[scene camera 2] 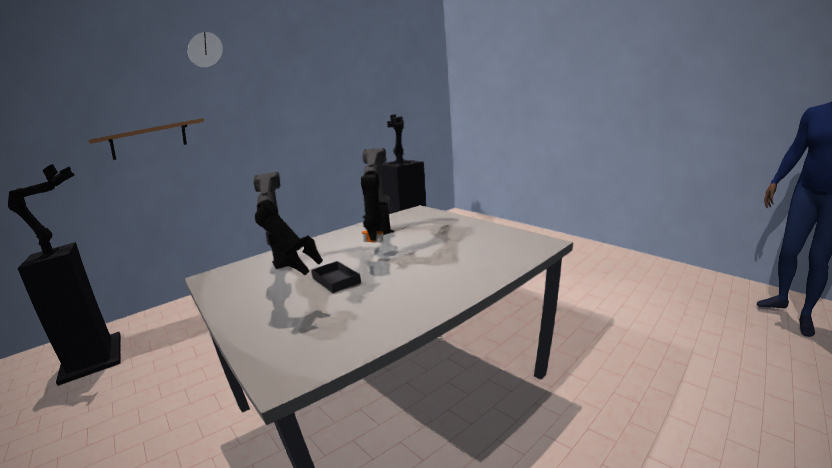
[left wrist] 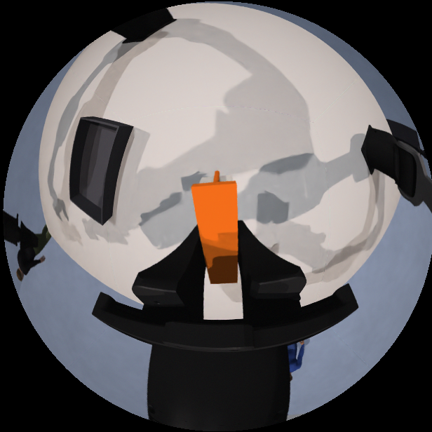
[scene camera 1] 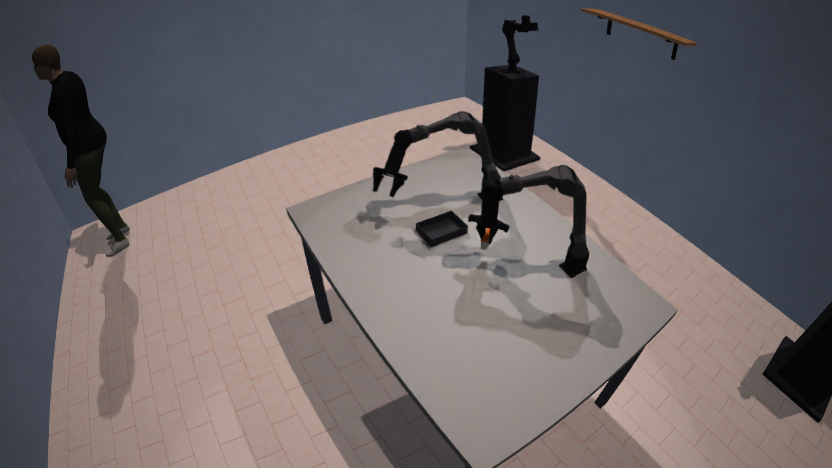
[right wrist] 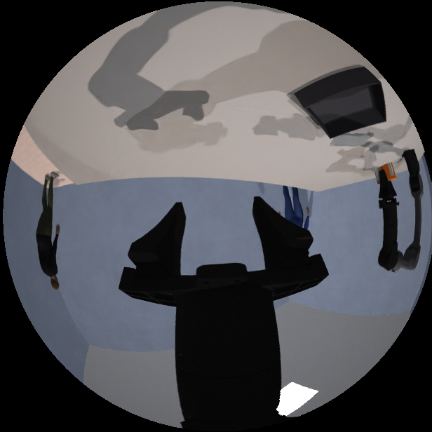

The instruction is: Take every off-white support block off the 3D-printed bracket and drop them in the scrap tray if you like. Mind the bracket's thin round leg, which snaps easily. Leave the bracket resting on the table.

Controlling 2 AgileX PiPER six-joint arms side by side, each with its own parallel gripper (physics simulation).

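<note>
The orange bracket (scene camera 1: 487, 234) (scene camera 2: 370, 236) (left wrist: 218, 205) (right wrist: 387, 172) is held above the table. My left gripper (scene camera 1: 485, 236) (left wrist: 220, 231) is shut on its body. The thin round leg (left wrist: 217, 176) pokes out past the bracket's far end in the left wrist view. Pale off-white support material (scene camera 1: 484, 245) (left wrist: 206, 179) shows at the bracket's underside; the number of blocks is hidden. My right gripper (scene camera 1: 384, 192) (scene camera 2: 314, 267) (right wrist: 218, 206) is open and empty, raised above the table. The black scrap tray (scene camera 1: 448, 235) (scene camera 2: 346, 284) (left wrist: 120, 170) (right wrist: 345, 80) looks empty inside.
The tray stands on the grey table (scene camera 1: 407, 325) (scene camera 2: 465, 291) between the two grippers in scene camera 1. Arm shadows cross the table top. A person in black (scene camera 1: 78, 116) and a person in blue (scene camera 2: 814, 168) stand away from the table. Black pedestals (scene camera 1: 510, 116) (scene camera 2: 69, 308) carry other arms.
</note>
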